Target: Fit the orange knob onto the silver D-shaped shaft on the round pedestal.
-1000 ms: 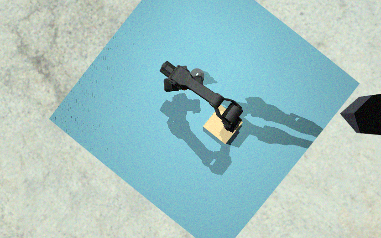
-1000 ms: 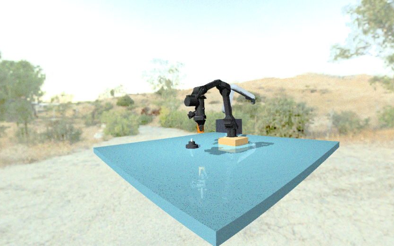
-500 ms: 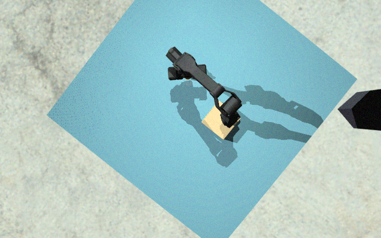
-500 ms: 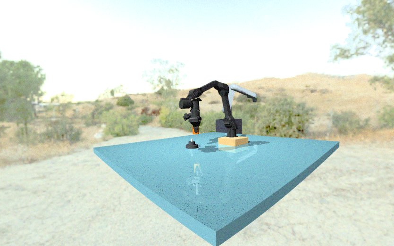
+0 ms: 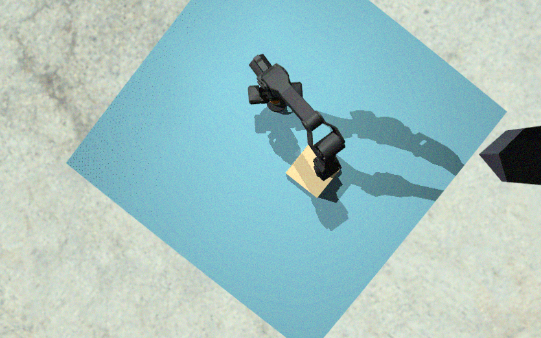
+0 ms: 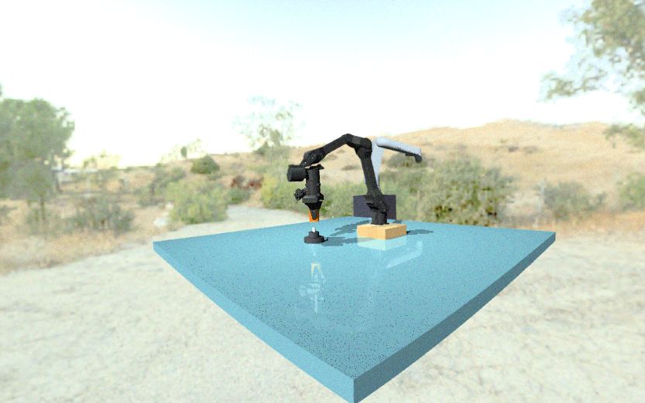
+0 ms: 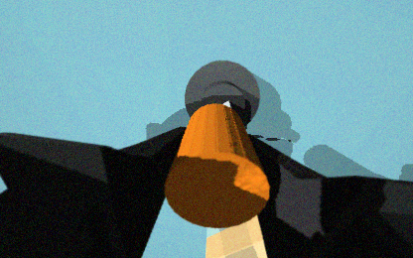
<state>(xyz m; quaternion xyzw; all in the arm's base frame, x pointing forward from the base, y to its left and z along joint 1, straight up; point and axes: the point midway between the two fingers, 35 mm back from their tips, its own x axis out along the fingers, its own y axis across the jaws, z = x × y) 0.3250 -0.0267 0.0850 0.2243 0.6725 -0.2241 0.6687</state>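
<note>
My gripper tip is now 7 cm above the round dark pedestal and 1 cm to the left of it. Also, from my gripper tip: orange knob (3 cm above).
</note>
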